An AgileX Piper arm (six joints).
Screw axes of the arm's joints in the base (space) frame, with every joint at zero. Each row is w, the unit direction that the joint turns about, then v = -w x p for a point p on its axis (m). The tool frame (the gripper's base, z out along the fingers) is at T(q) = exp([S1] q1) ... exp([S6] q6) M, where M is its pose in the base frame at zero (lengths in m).
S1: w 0 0 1 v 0 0 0
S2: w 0 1 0 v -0.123 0 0
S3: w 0 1 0 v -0.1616 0 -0.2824
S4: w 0.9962 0 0.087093 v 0 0.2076 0
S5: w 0 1 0 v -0.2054 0 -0.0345
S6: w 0.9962 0 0.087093 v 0 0.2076 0
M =
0.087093 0 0.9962 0.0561
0 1 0 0
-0.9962 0 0.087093 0.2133
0 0 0 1
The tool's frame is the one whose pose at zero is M.
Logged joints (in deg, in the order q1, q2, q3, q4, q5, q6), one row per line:
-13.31 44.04 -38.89 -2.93 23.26 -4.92
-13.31 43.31 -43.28 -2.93 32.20 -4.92
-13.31 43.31 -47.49 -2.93 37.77 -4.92
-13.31 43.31 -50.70 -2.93 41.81 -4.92
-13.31 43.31 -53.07 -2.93 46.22 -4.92
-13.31 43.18 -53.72 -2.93 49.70 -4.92
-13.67 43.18 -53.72 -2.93 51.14 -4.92
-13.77 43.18 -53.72 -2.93 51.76 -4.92
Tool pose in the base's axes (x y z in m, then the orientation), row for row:
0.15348 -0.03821 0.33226 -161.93 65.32 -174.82
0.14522 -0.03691 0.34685 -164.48 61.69 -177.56
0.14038 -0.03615 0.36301 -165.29 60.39 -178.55
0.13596 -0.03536 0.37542 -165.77 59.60 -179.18
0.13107 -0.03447 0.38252 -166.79 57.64 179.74
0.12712 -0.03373 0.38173 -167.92 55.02 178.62
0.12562 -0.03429 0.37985 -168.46 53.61 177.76
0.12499 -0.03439 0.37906 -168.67 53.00 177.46
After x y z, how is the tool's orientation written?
As angles about the fixed x, y, z axes (roll, pitch, yaw), in degrees.
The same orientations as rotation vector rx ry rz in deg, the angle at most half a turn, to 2 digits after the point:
6.42 113.72 -14.72
7.05 117.52 -14.50
7.42 118.87 -14.45
7.70 119.69 -14.44
8.03 121.71 -14.25
8.36 124.40 -13.95
8.89 125.83 -13.97
9.07 126.45 -13.96

